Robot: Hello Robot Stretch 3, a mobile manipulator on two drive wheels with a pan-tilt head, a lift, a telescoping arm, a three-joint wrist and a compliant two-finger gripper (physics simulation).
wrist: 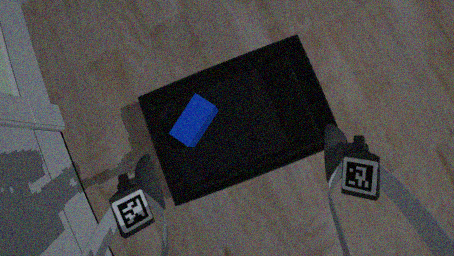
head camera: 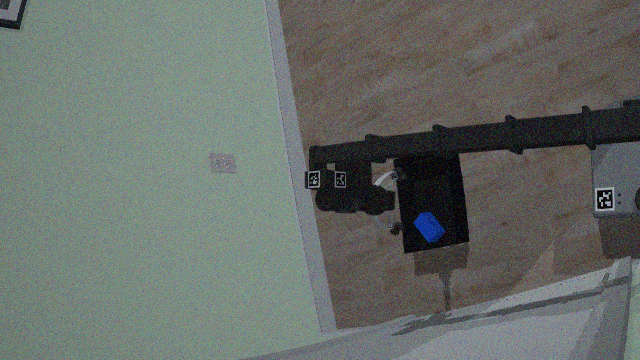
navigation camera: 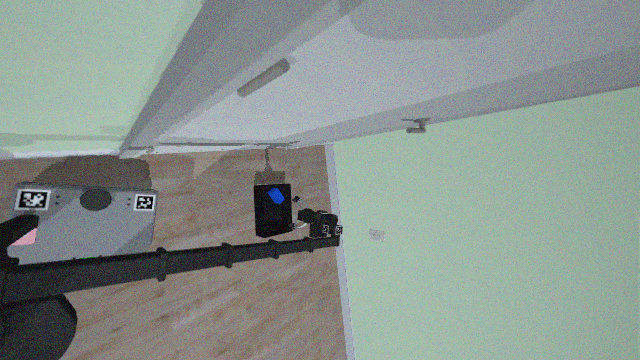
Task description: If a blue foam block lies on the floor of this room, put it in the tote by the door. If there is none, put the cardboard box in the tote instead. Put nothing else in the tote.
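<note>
The blue foam block lies inside the black tote, near the tote's end on the door side. The black tote stands on the floor by the door. My gripper is open, its fingers wide apart, with nothing between them. It hangs above the tote's wall-side edge, apart from the block. The cardboard box does not show in these views.
The door with its handle stands beyond the tote. A pale green wall with an outlet is beside the wrist. My arm reaches across the floor from my grey base.
</note>
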